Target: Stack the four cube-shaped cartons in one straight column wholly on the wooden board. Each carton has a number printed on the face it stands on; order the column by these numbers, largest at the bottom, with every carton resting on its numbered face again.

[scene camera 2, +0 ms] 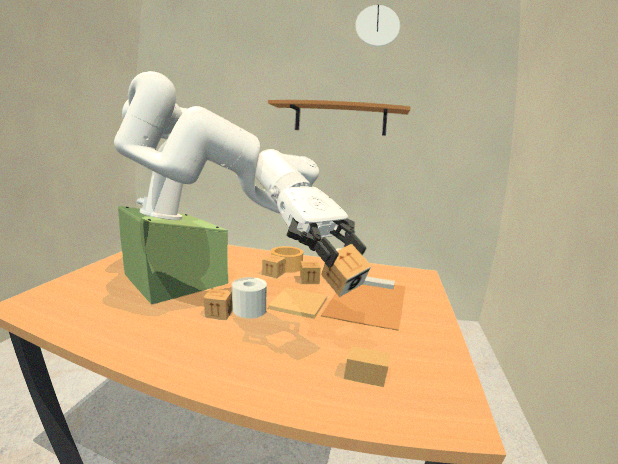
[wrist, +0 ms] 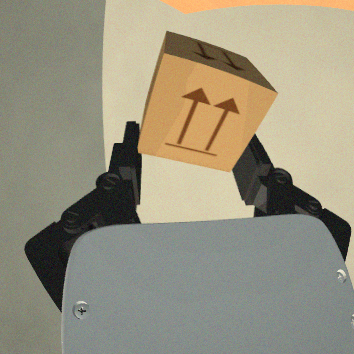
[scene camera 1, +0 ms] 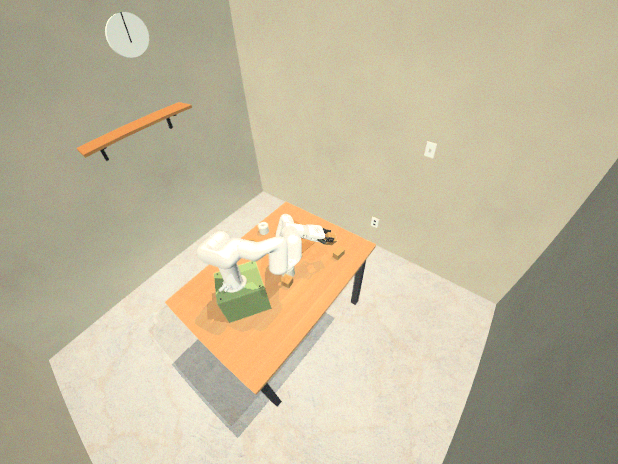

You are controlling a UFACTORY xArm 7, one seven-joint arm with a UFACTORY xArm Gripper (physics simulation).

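Frame: origin at the arm's base, x ahead, y left, z up, level; centimetres.
Seen in the pictures: gripper, fingertip midpoint: (scene camera 2: pixel 348 257) (wrist: pixel 186 139) (scene camera 1: pixel 331 236); arm's base at its link origin: (scene camera 2: pixel 160 215) (scene camera 1: pixel 235 283).
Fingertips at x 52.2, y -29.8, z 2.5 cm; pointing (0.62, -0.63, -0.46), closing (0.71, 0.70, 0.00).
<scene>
Pixels of each thing's top centre, then the offset from my fingertips to it. "pt": a spot on its surface instead.
- pale wooden board at its top centre: (scene camera 2: pixel 299 300) dx -10.4, dy +24.9, dz -20.9 cm
- white roll at its top centre: (scene camera 2: pixel 249 283) dx -21.9, dy +18.6, dz -14.9 cm
- tan ring at its top centre: (scene camera 2: pixel 287 251) dx -18.0, dy +51.1, dz -16.5 cm
- orange mat at its top centre: (scene camera 2: pixel 369 294) (scene camera 1: pixel 297 233) dx +8.3, dy +30.7, dz -20.3 cm
- pale bar at a spot on its surface: (scene camera 2: pixel 380 283) pt dx +12.4, dy +39.7, dz -20.5 cm
- plain block at its top centre: (scene camera 2: pixel 369 356) (scene camera 1: pixel 339 250) dx +5.6, dy -2.6, dz -17.3 cm
My gripper (scene camera 1: pixel 328 237) (scene camera 2: pixel 345 254) (wrist: pixel 186 139) is shut on a carton (scene camera 2: pixel 345 264) (wrist: pixel 207 112), held tilted in the air above the orange mat. In scene camera 2 its numbered face points obliquely down towards the camera; the dark print looks like a 9 or a 6, and I cannot tell which. In the wrist view two arrows show on its near face. One carton (scene camera 1: pixel 287 281) (scene camera 2: pixel 217 305) stands left of the white roll. Two more cartons, one (scene camera 2: pixel 273 267) at left and one (scene camera 2: pixel 310 273) at right, stand behind the pale wooden board (scene camera 2: pixel 298 303). Their undersides are hidden.
The white roll (scene camera 2: pixel 249 299) stands between the near-left carton and the board. A tan ring (scene camera 2: pixel 287 265) stands behind the two far cartons. The orange mat (scene camera 2: pixel 372 312) lies right of the board, with a pale bar (scene camera 2: pixel 380 283) behind. A plain block (scene camera 1: pixel 338 253) (scene camera 2: pixel 366 367) sits in front.
</scene>
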